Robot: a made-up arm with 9 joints. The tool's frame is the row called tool. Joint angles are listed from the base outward. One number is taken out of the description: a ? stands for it. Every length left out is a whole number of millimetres.
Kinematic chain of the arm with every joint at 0, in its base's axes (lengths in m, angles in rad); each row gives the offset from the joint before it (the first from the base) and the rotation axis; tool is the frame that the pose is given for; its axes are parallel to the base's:
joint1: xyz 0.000 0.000 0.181 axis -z
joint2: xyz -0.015 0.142 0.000 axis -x
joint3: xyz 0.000 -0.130 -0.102 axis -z
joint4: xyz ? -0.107 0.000 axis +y
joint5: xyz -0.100 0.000 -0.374 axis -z
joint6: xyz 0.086 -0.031 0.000 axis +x
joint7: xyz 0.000 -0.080 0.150 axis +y
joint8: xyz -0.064 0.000 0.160 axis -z
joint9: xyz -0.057 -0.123 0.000 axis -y
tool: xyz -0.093 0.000 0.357
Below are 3 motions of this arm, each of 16 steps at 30 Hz.
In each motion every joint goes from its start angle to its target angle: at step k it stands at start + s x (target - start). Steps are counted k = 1, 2, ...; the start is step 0. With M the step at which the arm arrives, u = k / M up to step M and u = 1 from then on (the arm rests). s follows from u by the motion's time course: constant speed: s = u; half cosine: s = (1 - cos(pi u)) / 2; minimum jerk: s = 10 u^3 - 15 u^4 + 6 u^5.
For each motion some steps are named. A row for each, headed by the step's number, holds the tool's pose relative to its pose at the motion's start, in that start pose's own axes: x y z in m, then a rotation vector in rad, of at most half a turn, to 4 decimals.
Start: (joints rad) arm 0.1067 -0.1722 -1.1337 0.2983 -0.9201 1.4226 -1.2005 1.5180 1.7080
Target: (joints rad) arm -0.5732 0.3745 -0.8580 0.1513 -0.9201 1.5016 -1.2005 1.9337 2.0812
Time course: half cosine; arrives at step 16
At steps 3, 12, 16:
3: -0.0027 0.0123 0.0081 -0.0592 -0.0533 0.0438
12: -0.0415 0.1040 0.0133 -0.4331 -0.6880 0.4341
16: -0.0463 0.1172 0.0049 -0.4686 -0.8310 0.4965

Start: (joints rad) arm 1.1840 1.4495 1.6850 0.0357 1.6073 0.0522 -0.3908 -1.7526 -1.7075
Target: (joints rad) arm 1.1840 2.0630 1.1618 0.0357 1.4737 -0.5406 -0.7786 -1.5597 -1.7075
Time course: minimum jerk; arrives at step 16
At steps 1, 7, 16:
1: -0.0002 0.0001 0.0007 -0.0008 -0.0005 -0.0008
7: -0.0662 0.0357 0.1155 -0.1194 -0.0958 -0.1986
16: -0.2243 0.1307 0.2198 -0.1833 -0.2976 -0.7054

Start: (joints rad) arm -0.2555 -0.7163 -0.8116 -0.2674 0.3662 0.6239 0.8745 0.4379 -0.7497
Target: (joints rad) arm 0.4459 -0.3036 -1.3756 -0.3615 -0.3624 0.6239 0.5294 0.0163 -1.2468
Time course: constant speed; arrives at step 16
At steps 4, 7, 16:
4: -0.0662 0.1392 0.0766 -0.2673 0.0346 -0.0648
7: -0.0884 0.2439 0.1054 -0.4511 0.1046 -0.1371
16: -0.0049 0.4706 0.0762 -0.8853 0.5054 -0.3765

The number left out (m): 0.059
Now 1 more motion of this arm.
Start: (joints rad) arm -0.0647 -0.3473 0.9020 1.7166 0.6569 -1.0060 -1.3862 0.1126 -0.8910
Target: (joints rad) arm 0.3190 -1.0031 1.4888 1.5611 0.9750 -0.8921 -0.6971 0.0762 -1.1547
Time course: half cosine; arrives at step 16
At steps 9, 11, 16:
9: 0.3510 -0.0580 0.0434 0.3570 0.7563 0.3959
11: 0.4530 -0.0232 0.0198 0.3860 0.9923 0.5752
16: 0.5494 0.0625 -0.0189 0.3550 1.2776 0.8200

